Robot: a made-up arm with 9 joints. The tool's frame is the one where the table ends. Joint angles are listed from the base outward.
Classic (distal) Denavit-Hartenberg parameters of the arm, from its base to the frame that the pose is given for. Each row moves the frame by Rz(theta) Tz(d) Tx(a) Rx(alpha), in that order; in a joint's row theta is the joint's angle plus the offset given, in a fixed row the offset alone. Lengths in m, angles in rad.
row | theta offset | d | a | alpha
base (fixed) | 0 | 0.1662 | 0 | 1.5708
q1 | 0 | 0.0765 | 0.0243 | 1.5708
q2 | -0.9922 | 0 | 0.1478 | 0
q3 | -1.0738 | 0 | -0.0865 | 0
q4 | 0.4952 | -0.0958 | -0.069 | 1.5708
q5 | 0 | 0.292 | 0.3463 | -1.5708
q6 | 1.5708 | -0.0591 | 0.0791 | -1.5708
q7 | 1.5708 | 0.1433 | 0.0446 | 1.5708
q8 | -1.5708 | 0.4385 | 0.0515 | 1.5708
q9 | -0.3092 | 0 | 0.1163 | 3.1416
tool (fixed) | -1.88 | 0.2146 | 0 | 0
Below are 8 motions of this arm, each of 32 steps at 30 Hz.
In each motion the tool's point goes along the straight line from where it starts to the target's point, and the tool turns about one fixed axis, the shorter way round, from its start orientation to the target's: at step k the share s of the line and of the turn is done. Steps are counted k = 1, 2, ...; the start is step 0. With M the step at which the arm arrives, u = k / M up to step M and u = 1 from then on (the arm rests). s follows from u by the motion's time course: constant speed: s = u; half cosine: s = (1 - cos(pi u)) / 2; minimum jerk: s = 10 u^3 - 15 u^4 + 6 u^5.
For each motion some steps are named. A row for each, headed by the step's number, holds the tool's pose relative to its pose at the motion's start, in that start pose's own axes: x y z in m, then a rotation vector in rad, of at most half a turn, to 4 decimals.
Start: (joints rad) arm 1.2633 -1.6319 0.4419 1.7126 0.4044 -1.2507 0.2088 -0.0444 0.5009
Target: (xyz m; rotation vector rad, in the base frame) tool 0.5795 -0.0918 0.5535 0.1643 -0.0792 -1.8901
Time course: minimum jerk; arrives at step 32
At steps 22, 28, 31, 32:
22: 0.0970 -0.6492 -0.6377 -0.6114 0.8792 -1.4462
28: 0.1164 -0.7790 -0.7652 -0.7337 1.0550 -1.7353
31: 0.1183 -0.7914 -0.7774 -0.7454 1.0719 -1.7631
32: 0.1183 -0.7917 -0.7776 -0.7456 1.0722 -1.7636

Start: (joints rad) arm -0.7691 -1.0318 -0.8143 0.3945 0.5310 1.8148 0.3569 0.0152 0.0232
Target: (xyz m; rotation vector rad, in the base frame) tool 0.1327 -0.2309 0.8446 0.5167 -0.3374 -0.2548
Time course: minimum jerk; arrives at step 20
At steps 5, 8, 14, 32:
5: -0.0051 -0.0059 0.0226 0.0709 -0.0107 0.0015
8: -0.0158 -0.0181 0.0692 0.2173 -0.0328 0.0046
14: -0.0416 -0.0477 0.1823 0.5730 -0.0865 0.0121
32: -0.0497 -0.0570 0.2179 0.6847 -0.1034 0.0145

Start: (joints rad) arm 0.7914 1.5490 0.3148 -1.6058 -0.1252 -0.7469 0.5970 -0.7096 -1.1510
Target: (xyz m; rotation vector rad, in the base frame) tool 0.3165 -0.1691 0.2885 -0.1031 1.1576 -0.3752
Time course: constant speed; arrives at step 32
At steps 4, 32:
4: -0.0323 0.0373 -0.0949 0.1971 0.2833 -0.0307
32: -0.2587 0.2986 -0.7595 1.5771 2.2668 -0.2457

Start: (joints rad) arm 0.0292 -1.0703 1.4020 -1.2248 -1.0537 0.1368 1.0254 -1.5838 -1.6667
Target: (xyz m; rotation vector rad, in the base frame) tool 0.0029 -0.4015 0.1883 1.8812 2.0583 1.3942
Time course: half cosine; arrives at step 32
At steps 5, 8, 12, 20, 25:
5: 0.0027 0.0154 -0.0335 0.1435 -0.0084 0.0858
8: 0.0067 0.0382 -0.0831 0.3559 -0.0208 0.2129
12: 0.0141 0.0806 -0.1751 0.7501 -0.0438 0.4486
20: 0.0315 0.1804 -0.3922 1.6801 -0.0981 1.0048
25: 0.0404 0.2314 -0.5029 2.1544 -0.1258 1.2885

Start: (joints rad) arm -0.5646 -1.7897 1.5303 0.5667 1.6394 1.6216 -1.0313 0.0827 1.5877
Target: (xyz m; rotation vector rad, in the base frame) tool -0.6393 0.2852 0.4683 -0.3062 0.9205 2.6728
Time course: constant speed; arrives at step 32
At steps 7, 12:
7: 0.0802 -0.1392 -0.0083 -0.0277 0.1301 -0.0876
12: 0.1374 -0.2387 -0.0142 -0.0474 0.2230 -0.1502

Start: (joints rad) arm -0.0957 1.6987 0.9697 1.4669 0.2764 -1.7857 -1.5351 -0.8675 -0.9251
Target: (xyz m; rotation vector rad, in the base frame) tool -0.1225 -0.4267 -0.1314 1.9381 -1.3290 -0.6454
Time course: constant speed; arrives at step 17
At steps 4, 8, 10, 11, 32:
4: -0.0078 -0.0114 -0.0584 0.1951 -0.2539 0.2225
8: -0.0157 -0.0228 -0.1168 0.3902 -0.5078 0.4449
10: -0.0196 -0.0284 -0.1460 0.4878 -0.6347 0.5561
11: -0.0216 -0.0313 -0.1606 0.5366 -0.6982 0.6118
32: -0.0333 -0.0484 -0.2482 0.8293 -1.0790 0.9454

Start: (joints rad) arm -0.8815 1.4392 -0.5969 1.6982 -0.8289 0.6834 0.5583 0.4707 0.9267
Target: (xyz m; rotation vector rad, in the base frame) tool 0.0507 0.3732 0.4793 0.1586 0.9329 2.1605
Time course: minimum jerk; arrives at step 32
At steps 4, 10, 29, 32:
4: 0.0056 -0.0004 -0.0005 -0.0104 -0.0029 -0.0028
10: 0.0632 -0.0045 -0.0054 -0.1161 -0.0330 -0.0316
29: 0.3487 -0.0251 -0.0299 -0.6405 -0.1820 -0.1745
32: 0.3512 -0.0253 -0.0301 -0.6451 -0.1833 -0.1758

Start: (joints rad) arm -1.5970 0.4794 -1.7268 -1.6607 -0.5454 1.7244 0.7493 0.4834 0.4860
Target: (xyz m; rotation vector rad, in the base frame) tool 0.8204 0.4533 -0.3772 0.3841 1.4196 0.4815
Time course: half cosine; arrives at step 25
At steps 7, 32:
7: 0.0155 0.0670 -0.0038 -0.1020 -0.0250 -0.0351
32: 0.0854 0.3694 -0.0209 -0.5626 -0.1381 -0.1937

